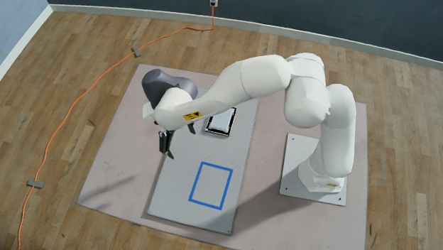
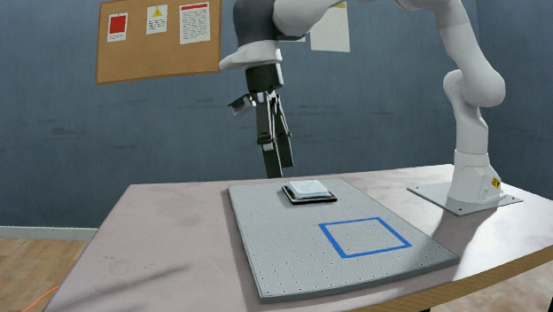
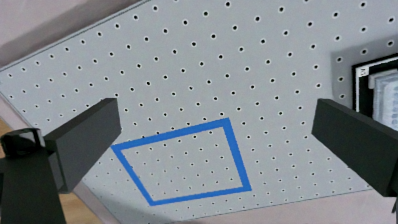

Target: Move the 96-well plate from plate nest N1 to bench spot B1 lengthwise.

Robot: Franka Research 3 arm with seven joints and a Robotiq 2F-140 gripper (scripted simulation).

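The 96-well plate is 11 cm behind my hand, 22 cm to the right of it and 11 cm below it. Round my hand: black plate nest N1 (11 cm behind, 22 cm to the right, 12 cm below).
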